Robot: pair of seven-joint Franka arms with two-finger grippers.
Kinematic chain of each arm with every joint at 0, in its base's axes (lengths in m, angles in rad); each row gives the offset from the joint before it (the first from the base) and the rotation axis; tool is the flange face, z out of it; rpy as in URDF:
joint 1: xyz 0 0 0.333 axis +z
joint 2: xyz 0 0 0 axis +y
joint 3: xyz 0 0 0.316 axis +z
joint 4: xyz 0.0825 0 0 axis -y
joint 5: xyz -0.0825 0 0.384 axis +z
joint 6: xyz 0 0 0 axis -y
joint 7: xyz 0.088 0 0 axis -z
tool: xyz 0 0 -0.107 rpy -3.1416 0 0
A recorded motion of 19 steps. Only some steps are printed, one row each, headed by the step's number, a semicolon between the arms.
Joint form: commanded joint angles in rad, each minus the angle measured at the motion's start. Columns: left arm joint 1, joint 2, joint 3, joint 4, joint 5, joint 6, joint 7; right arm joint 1, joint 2, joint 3, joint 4, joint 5, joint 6, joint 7.
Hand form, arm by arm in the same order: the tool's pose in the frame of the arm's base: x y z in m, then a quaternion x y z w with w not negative. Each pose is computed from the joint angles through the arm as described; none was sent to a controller.
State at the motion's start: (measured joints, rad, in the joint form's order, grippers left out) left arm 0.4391 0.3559 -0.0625 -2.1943 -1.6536 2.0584 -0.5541; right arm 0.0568 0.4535 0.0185 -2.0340 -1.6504 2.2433 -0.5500
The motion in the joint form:
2: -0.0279 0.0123 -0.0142 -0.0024 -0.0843 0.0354 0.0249; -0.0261 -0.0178 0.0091 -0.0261 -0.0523 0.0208 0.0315
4: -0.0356 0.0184 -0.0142 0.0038 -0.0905 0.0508 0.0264; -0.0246 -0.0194 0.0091 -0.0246 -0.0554 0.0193 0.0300
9: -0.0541 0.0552 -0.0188 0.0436 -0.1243 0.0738 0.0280; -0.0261 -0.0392 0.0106 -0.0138 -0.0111 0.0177 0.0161
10: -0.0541 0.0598 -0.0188 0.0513 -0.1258 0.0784 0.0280; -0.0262 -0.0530 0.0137 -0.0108 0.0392 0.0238 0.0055
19: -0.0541 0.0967 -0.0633 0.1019 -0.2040 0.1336 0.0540; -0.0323 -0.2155 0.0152 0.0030 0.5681 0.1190 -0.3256
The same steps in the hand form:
2: 0.5327 0.1339 0.2188 0.34249 0.73534 -0.21018 0.54571; 0.5902 0.0084 0.2208 0.47639 0.70866 -0.18918 0.48484
4: 0.5350 0.1323 0.2170 0.34232 0.73840 -0.20639 0.54312; 0.5910 0.0091 0.2224 0.47440 0.70862 -0.18900 0.48691
9: 0.5485 0.1268 0.2107 0.33455 0.74114 -0.20266 0.54564; 0.5960 0.0089 0.2377 0.49168 0.69885 -0.18440 0.48565
10: 0.5506 0.1282 0.2107 0.33405 0.74179 -0.20025 0.54595; 0.5973 0.0114 0.2461 0.50971 0.69358 -0.17791 0.47696
19: 0.5701 0.1161 0.2086 0.31754 0.74352 -0.18475 0.55877; 0.6034 0.0234 0.3438 0.60912 0.69741 -0.11133 0.36082

